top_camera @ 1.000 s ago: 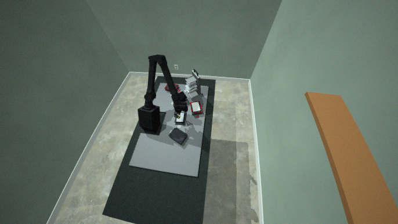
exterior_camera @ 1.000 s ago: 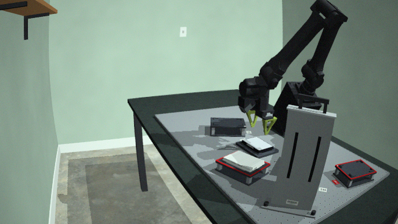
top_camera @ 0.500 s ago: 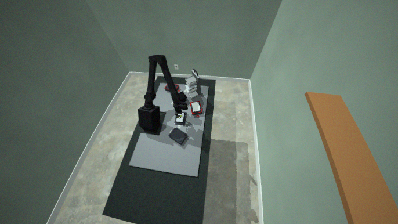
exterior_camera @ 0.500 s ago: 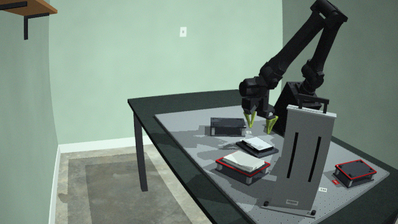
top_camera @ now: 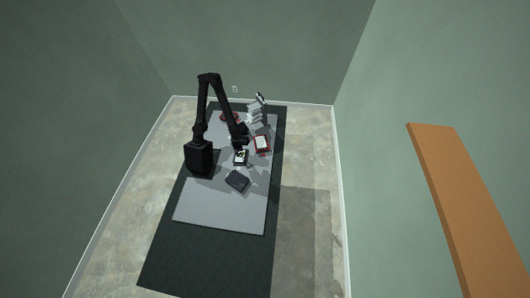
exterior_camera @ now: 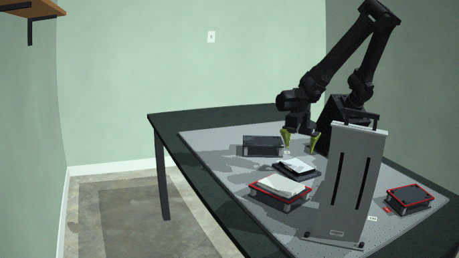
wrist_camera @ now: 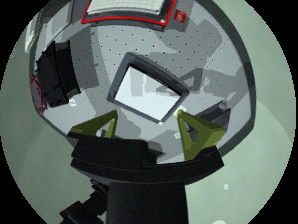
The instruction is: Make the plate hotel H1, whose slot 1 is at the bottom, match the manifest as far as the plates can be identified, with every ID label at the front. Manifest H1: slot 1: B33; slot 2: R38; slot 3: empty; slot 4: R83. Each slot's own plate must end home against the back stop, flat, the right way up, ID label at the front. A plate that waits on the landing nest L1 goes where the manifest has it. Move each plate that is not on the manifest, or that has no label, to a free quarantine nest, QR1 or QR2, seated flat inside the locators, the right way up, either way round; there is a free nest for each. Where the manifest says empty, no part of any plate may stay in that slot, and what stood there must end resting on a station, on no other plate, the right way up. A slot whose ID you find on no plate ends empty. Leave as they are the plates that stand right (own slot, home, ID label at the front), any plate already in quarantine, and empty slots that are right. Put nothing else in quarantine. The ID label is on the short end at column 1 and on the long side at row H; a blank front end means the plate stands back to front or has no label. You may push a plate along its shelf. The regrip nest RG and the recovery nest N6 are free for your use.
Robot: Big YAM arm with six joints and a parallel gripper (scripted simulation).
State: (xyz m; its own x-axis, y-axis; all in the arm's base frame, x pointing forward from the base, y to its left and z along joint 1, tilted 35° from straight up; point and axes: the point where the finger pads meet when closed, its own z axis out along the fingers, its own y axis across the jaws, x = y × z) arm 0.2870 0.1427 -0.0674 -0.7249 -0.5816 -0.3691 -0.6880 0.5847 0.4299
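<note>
My gripper is now 100 mm to the left of the N6 label, 90 mm above it and 20 mm short of it. From my hand the other things lie so: plate (380 mm to the left, 60 mm above, 10 mm ahead); then plate hotel H1 (440 mm to the left, 60 mm ahead, 60 mm above).
</note>
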